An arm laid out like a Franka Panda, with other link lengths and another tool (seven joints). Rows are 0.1 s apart.
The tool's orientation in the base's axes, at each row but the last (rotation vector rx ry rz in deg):
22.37 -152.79 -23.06
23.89 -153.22 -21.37
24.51 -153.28 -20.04
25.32 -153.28 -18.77
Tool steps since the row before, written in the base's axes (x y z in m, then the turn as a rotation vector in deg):
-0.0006 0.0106 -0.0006 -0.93 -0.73 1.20
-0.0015 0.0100 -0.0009 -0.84 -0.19 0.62
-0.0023 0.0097 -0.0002 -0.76 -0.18 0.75
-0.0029 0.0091 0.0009 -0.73 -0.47 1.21
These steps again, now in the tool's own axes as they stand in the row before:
-0.0032 0.0097 0.0031 1.48 -0.08 -0.80
-0.0024 0.0093 0.0034 1.01 0.22 -0.22
-0.0014 0.0094 0.0029 0.99 0.25 -0.37
-0.0004 0.0094 0.0019 1.23 0.10 -0.84

